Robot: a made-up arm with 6 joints. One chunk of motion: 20 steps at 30 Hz.
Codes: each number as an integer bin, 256 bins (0 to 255) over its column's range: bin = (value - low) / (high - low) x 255, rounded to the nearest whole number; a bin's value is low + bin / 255 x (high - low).
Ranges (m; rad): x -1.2..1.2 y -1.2..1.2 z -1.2..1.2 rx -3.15..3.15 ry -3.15..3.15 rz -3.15..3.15
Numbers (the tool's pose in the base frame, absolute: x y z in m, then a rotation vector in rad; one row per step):
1: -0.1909 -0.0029 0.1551 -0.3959 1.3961 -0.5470
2: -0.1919 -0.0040 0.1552 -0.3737 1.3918 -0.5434
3: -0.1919 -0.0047 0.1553 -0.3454 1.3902 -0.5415
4: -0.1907 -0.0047 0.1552 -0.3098 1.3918 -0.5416
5: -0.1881 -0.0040 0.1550 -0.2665 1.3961 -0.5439
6: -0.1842 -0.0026 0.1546 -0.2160 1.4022 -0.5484
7: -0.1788 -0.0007 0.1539 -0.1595 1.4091 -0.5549
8: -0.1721 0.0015 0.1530 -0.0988 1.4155 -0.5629
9: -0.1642 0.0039 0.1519 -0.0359 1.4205 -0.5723
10: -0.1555 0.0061 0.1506 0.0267 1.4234 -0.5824
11: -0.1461 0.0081 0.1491 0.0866 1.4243 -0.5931
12: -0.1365 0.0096 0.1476 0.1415 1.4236 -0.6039
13: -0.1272 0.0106 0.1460 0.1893 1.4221 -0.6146
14: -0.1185 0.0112 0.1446 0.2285 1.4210 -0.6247
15: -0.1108 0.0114 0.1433 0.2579 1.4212 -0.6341
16: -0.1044 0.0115 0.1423 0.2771 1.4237 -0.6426
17: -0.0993 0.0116 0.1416 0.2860 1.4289 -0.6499
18: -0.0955 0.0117 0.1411 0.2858 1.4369 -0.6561
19: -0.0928 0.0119 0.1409 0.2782 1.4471 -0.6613
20: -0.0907 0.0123 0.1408 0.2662 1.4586 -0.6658
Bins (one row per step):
1: 107 127 144 111 184 105
2: 107 127 144 112 184 106
3: 107 127 144 114 184 106
4: 107 127 144 115 184 106
5: 108 127 144 117 184 105
6: 108 127 144 119 184 105
7: 109 127 144 121 185 105
8: 109 128 144 124 185 105
9: 110 128 144 126 185 104
10: 111 128 144 129 185 104
11: 112 128 143 131 185 103
12: 113 129 143 133 185 103
13: 114 129 143 135 185 103
14: 115 129 143 137 185 102
15: 116 129 143 138 185 102
16: 116 129 143 139 185 101
17: 117 129 143 139 185 101
18: 117 129 142 139 186 101
19: 118 129 142 139 186 101
20: 118 129 142 138 187 101

